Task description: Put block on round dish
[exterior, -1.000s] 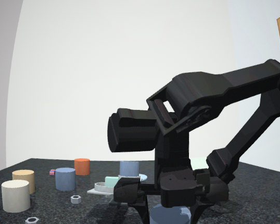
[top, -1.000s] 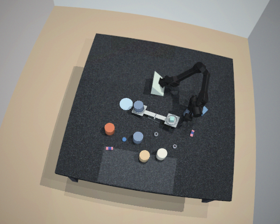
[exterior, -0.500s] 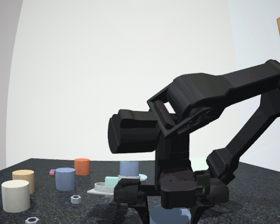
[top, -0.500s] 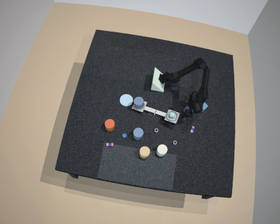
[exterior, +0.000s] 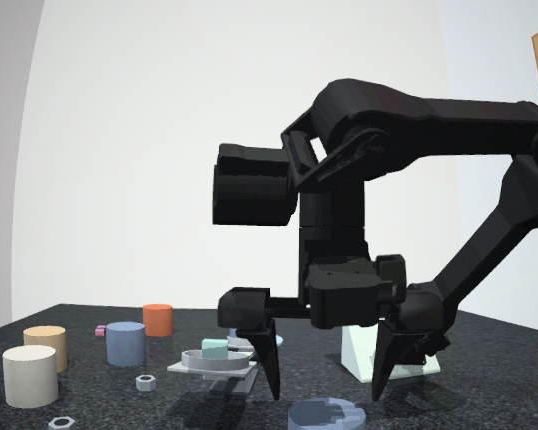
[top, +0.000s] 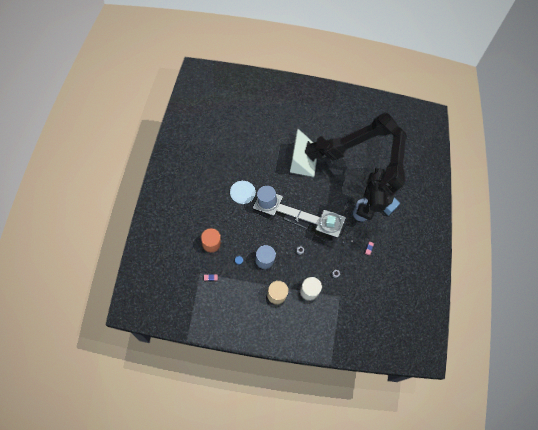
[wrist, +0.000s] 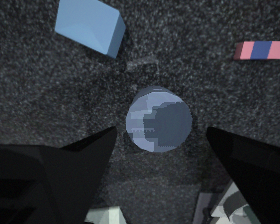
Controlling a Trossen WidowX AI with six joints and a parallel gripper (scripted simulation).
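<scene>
My gripper tip is 6 cm short of the round dish, 48 cm to the left of it and 7 cm above it. Also, from my gripper tip: tan cup (43 cm ahead, 22 cm to the right, 4 cm below); cream cup (37 cm ahead, 14 cm to the right, 4 cm below); orange cup (32 cm ahead, 53 cm to the right, 4 cm below).
</scene>
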